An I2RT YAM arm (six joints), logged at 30 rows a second.
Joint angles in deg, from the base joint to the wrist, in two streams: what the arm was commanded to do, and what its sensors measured. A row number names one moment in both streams.
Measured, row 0:
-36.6 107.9 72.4 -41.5 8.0 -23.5
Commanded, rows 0 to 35:
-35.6 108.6 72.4 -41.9 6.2 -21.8
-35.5 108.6 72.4 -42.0 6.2 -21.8
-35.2 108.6 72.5 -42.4 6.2 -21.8
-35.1 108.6 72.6 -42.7 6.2 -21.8
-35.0 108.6 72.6 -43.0 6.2 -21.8
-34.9 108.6 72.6 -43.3 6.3 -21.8
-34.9 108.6 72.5 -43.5 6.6 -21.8
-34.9 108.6 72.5 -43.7 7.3 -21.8
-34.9 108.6 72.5 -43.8 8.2 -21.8
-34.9 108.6 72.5 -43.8 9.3 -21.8
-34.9 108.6 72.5 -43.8 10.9 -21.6
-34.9 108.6 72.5 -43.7 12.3 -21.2
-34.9 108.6 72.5 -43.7 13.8 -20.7
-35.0 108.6 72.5 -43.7 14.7 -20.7
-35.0 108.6 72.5 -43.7 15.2 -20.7
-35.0 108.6 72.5 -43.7 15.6 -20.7
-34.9 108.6 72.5 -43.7 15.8 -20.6
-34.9 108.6 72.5 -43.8 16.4 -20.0
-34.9 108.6 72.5 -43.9 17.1 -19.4
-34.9 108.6 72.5 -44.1 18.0 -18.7
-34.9 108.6 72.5 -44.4 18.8 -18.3
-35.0 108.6 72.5 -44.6 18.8 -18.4
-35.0 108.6 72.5 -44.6 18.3 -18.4
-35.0 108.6 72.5 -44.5 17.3 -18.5
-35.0 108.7 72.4 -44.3 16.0 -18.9
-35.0 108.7 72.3 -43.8 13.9 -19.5
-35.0 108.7 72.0 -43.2 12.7 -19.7
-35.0 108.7 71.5 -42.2 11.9 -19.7
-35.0 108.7 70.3 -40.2 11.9 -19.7
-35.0 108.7 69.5 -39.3 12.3 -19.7
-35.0 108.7 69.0 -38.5 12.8 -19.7
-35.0 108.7 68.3 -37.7 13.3 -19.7
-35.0 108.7 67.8 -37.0 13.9 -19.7
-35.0 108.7 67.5 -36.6 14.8 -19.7
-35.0 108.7 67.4 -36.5 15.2 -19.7
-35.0 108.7 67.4 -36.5 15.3 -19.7
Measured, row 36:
-35.1 108.0 68.4 -36.7 14.0 -20.4
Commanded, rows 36 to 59:
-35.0 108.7 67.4 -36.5 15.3 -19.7
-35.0 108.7 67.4 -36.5 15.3 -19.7
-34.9 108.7 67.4 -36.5 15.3 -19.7
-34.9 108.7 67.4 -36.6 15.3 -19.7
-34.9 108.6 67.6 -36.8 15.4 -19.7
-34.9 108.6 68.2 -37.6 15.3 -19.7
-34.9 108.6 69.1 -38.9 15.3 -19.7
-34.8 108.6 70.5 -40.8 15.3 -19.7
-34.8 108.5 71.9 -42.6 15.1 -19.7
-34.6 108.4 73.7 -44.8 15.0 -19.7
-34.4 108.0 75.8 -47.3 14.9 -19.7
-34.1 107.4 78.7 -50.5 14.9 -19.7
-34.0 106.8 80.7 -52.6 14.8 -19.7
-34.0 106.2 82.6 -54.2 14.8 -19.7
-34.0 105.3 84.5 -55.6 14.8 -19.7
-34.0 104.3 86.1 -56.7 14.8 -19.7
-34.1 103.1 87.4 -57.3 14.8 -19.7
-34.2 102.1 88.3 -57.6 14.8 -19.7
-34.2 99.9 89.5 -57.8 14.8 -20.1
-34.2 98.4 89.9 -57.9 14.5 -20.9
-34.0 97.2 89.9 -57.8 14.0 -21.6
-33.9 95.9 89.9 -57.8 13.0 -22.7
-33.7 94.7 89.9 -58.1 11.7 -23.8
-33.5 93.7 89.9 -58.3 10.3 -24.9
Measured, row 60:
-34.3 98.8 88.0 -57.7 13.8 -21.4
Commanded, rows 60 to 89:
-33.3 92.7 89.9 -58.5 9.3 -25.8
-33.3 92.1 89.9 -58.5 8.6 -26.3
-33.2 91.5 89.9 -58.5 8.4 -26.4
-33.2 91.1 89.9 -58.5 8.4 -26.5
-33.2 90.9 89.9 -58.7 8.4 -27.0
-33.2 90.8 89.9 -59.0 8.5 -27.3
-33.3 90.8 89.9 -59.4 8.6 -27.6
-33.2 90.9 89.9 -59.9 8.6 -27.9
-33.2 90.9 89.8 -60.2 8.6 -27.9
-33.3 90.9 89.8 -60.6 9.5 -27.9
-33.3 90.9 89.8 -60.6 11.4 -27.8
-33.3 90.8 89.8 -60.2 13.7 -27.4
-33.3 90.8 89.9 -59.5 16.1 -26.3
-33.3 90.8 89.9 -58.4 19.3 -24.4
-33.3 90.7 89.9 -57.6 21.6 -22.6
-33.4 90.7 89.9 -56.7 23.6 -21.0
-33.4 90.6 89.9 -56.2 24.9 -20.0
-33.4 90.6 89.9 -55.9 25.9 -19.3
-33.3 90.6 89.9 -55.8 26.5 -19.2
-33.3 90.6 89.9 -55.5 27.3 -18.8
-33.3 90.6 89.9 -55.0 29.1 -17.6
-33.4 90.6 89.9 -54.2 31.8 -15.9
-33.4 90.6 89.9 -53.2 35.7 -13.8
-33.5 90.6 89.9 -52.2 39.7 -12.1
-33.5 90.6 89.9 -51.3 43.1 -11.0
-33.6 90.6 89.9 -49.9 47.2 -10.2
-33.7 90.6 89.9 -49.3 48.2 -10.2
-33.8 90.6 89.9 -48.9 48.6 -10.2
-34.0 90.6 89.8 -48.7 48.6 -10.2
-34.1 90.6 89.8 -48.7 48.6 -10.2
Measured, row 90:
-33.4 91.2 88.7 -49.3 40.6 -13.4
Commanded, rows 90 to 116:
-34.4 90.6 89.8 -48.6 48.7 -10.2
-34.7 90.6 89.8 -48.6 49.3 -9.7
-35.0 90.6 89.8 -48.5 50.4 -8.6
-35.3 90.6 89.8 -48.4 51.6 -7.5
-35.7 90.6 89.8 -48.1 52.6 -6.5
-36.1 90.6 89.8 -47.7 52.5 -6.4
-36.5 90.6 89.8 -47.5 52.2 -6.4
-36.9 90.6 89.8 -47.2 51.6 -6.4
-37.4 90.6 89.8 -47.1 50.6 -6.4
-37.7 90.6 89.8 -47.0 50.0 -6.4
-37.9 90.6 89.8 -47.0 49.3 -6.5
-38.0 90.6 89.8 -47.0 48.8 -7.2
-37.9 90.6 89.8 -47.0 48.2 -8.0
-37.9 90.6 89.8 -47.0 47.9 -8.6
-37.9 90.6 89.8 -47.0 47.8 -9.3
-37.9 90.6 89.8 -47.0 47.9 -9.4
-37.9 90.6 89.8 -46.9 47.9 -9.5
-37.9 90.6 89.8 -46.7 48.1 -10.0
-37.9 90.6 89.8 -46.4 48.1 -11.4
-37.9 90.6 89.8 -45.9 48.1 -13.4
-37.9 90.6 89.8 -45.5 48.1 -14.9
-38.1 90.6 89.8 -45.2 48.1 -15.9
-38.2 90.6 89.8 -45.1 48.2 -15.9
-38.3 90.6 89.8 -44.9 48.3 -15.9
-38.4 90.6 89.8 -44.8 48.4 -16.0
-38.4 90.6 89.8 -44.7 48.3 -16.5
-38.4 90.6 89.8 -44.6 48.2 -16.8
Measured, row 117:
-37.9 91.2 88.7 -45.3 47.6 -14.2
